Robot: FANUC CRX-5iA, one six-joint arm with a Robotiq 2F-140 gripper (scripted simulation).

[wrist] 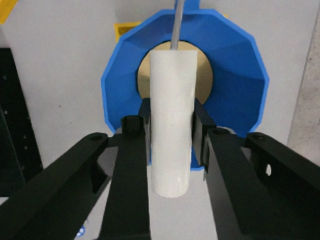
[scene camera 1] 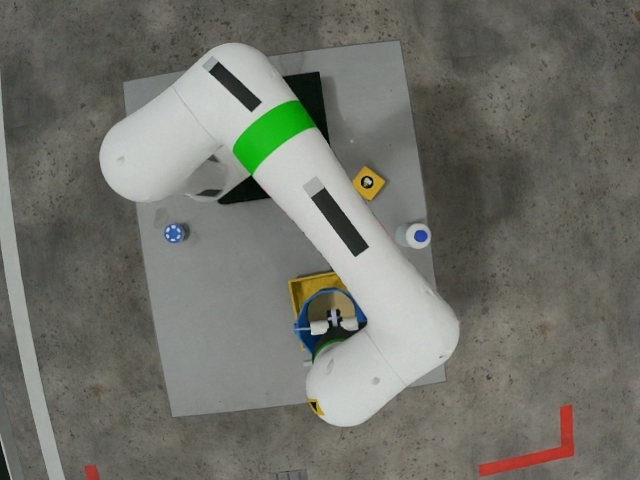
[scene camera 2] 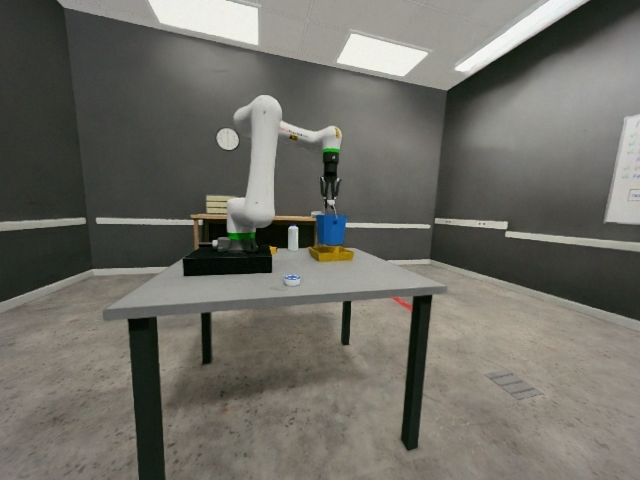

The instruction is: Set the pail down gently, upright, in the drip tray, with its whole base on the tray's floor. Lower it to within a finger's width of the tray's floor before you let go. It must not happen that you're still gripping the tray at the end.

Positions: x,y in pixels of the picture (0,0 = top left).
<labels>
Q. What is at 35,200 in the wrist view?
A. My gripper.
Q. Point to a yellow drip tray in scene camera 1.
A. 301,289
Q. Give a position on a blue pail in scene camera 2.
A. At 330,230
</labels>
